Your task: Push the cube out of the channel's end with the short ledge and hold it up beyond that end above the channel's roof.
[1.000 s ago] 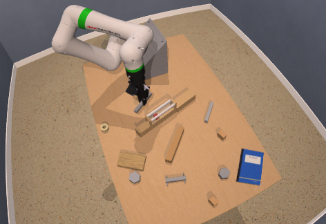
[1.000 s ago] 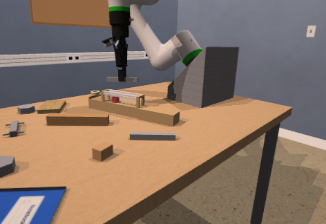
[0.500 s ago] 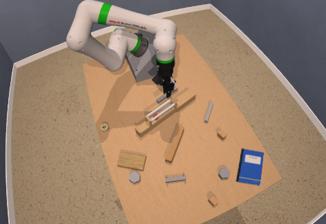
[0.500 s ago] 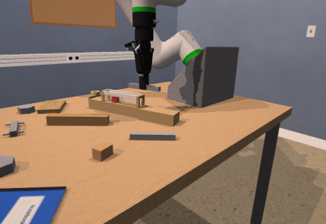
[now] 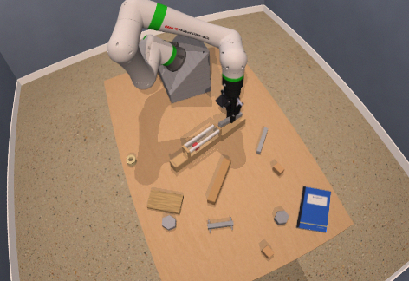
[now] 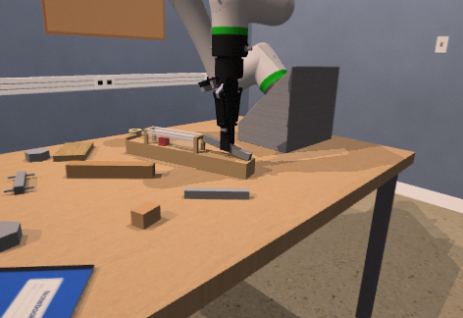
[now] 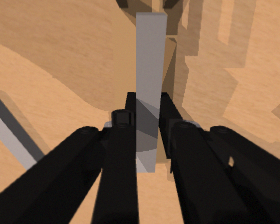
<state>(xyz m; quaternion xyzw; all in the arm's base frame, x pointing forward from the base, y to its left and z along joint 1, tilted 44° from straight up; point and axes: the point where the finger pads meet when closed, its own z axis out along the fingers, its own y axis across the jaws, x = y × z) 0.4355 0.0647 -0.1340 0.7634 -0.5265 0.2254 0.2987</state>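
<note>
The grey rod lies 14 cm ahead of my hand, 12 cm to the left of it and 9 cm below it. Also, from my hand: channel (17 cm to the right, 6 cm ahead, 4 cm below); red cube (21 cm to the right, 8 cm ahead, 4 cm below); long wooden block (27 cm ahead, 16 cm to the right, 8 cm below).
</note>
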